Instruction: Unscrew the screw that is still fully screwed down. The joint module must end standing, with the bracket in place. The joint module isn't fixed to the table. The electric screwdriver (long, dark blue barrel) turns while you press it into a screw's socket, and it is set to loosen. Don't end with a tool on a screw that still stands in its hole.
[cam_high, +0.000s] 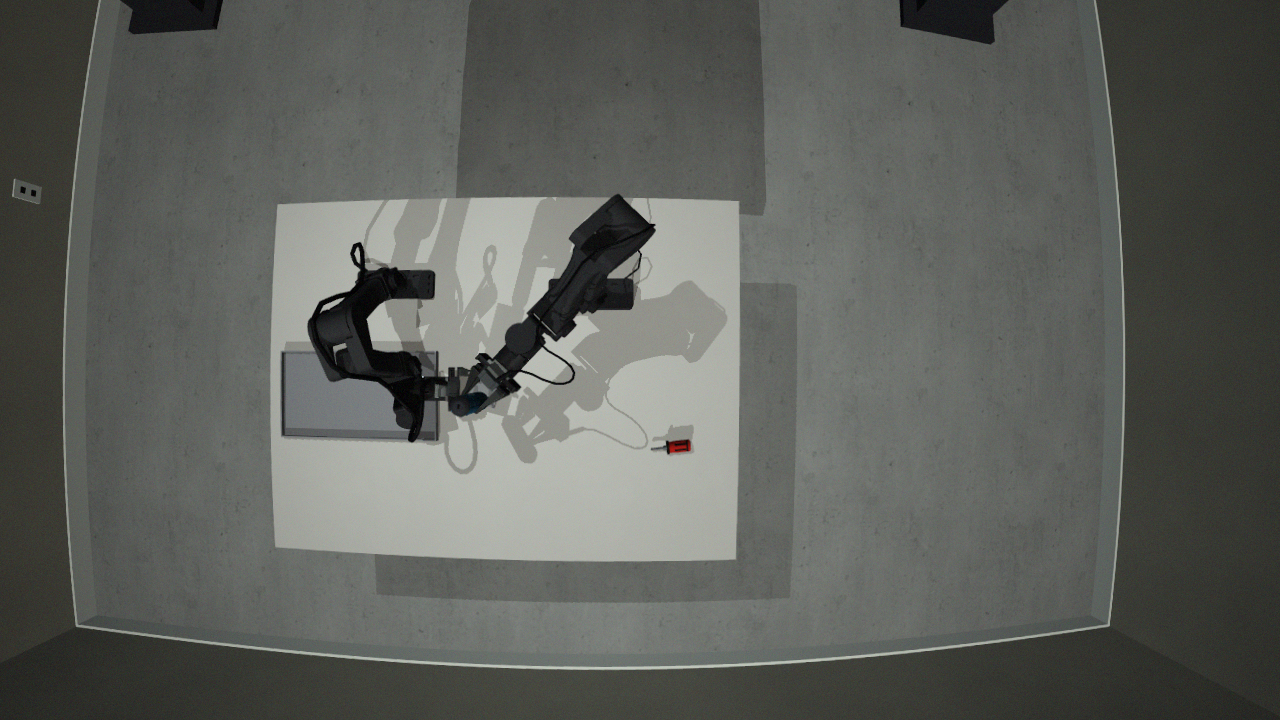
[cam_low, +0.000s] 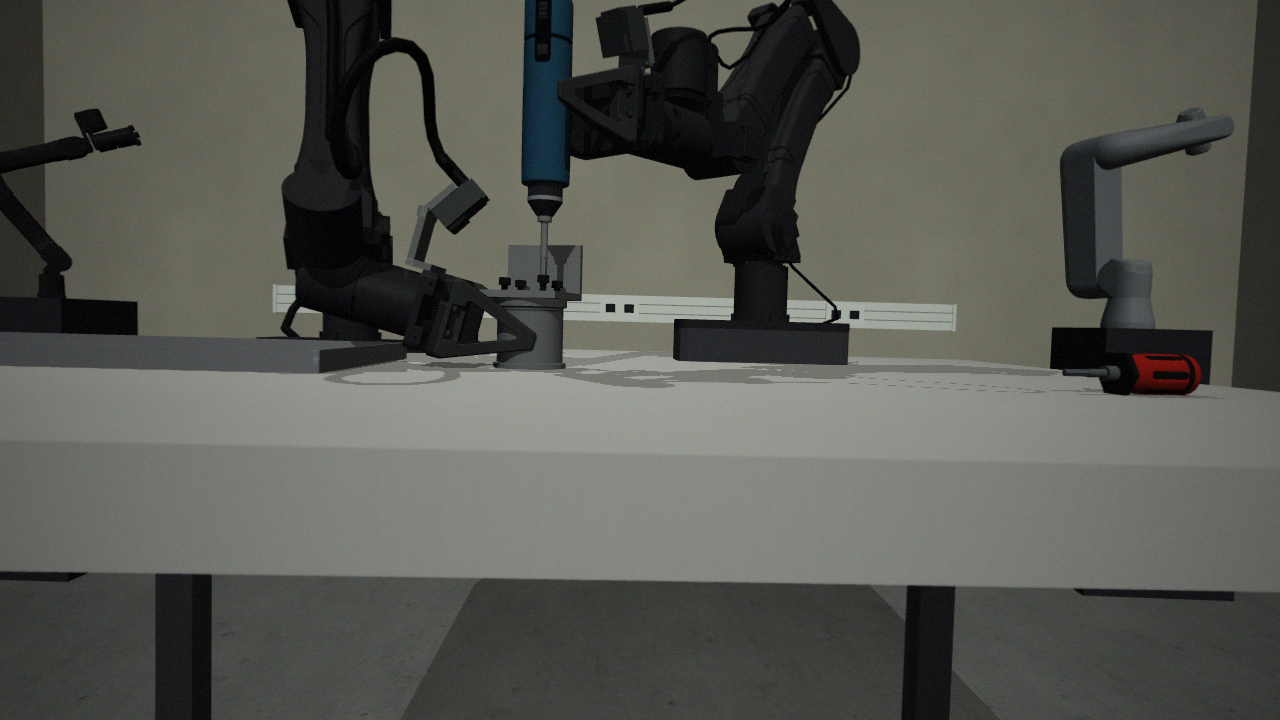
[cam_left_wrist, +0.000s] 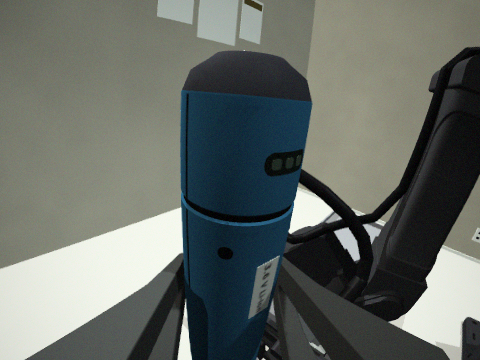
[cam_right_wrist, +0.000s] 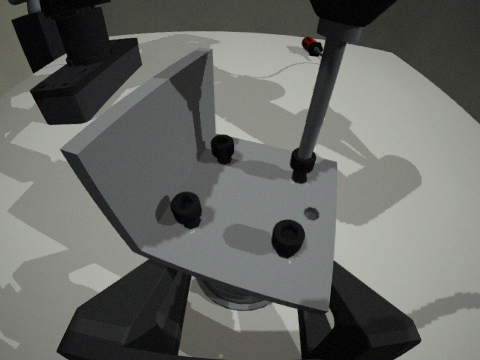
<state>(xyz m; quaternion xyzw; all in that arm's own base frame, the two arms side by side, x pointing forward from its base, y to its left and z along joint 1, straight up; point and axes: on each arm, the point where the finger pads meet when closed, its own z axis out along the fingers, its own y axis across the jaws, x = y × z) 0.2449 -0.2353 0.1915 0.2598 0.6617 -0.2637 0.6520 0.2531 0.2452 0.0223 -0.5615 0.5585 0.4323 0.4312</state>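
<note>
Now: the joint module right at my right hand. The rest, counted from my right hand: flat grey plate: 40 mm ahead, 340 mm to the right, 20 mm below; then grey l-shaped bracket: 50 mm above; then screwdriver bit: 20 mm ahead, 10 mm to the left, 70 mm above.
</note>
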